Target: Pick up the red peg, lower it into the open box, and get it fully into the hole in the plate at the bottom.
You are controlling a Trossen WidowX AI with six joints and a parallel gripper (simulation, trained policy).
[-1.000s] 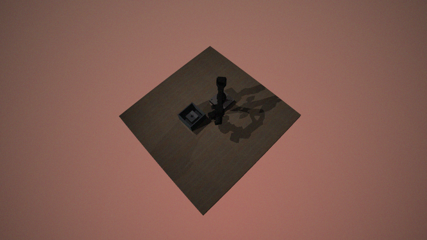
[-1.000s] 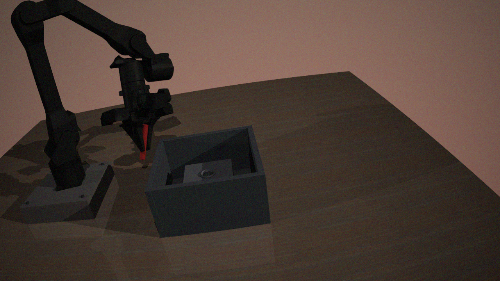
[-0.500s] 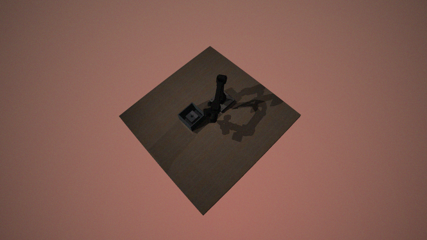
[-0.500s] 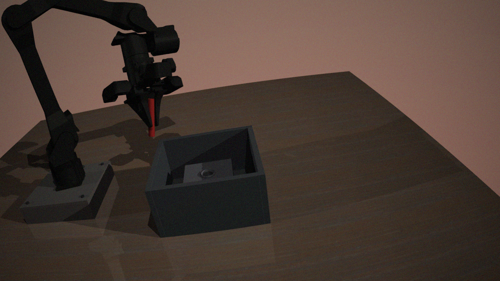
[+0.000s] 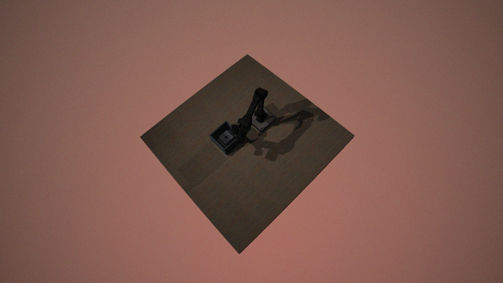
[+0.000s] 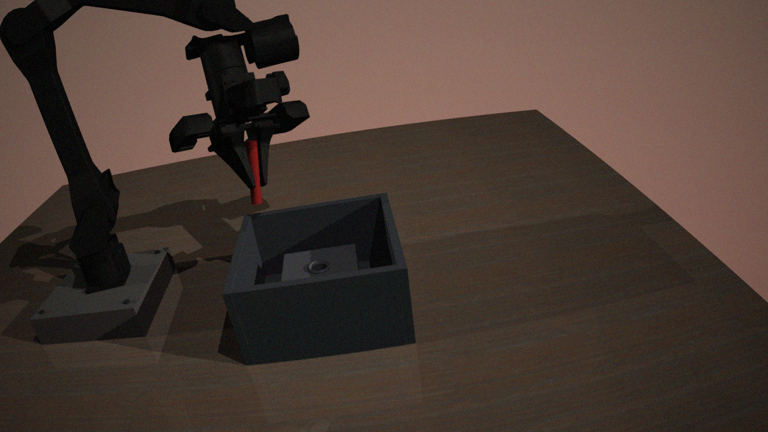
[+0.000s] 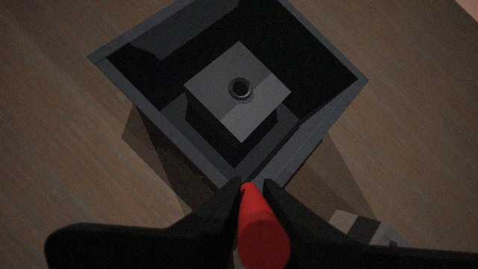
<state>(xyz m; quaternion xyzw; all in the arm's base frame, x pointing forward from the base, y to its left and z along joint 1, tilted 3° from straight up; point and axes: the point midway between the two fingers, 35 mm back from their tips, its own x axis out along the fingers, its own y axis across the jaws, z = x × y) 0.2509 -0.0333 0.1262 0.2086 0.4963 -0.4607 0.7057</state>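
Now: gripper tip 9 cm to the left of the grey plate, 9 cm above it and 5 cm short of it. Also, from my gripper tip: dark box (11 cm below, 9 cm to the right, 5 cm ahead); red peg (2 cm above, 1 cm to the left).
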